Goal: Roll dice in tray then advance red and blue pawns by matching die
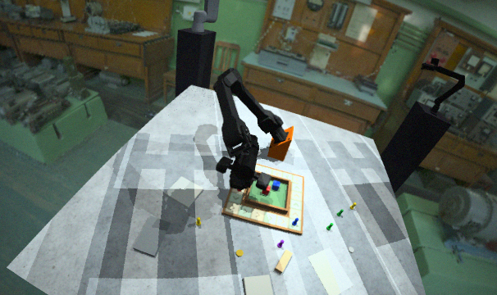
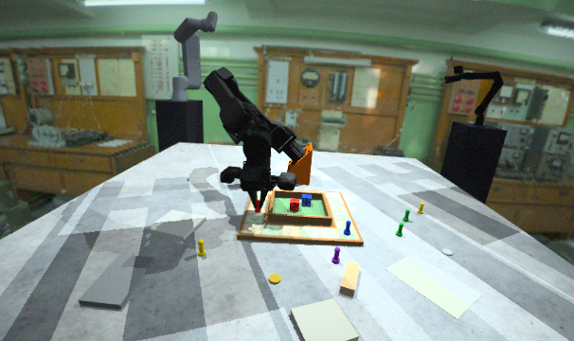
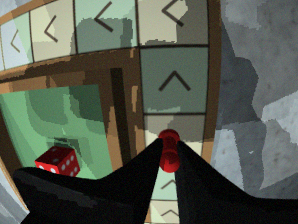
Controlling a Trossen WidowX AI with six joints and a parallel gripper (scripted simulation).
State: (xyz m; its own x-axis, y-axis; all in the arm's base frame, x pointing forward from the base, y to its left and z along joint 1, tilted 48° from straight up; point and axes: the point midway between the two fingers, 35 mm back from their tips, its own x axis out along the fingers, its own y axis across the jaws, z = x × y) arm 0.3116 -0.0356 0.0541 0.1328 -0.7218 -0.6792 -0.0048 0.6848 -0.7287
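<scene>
Now: gripper tip 23 cm to the right of the blue pawn, 5 cm short of it and 1 cm below it. Round my gripper tip: purple pawn: 21 cm to the left, 14 cm ahead, 1 cm below; then red pawn: 1 cm above; then yellow disc: 23 cm ahead, 10 cm to the left, 2 cm below.
</scene>
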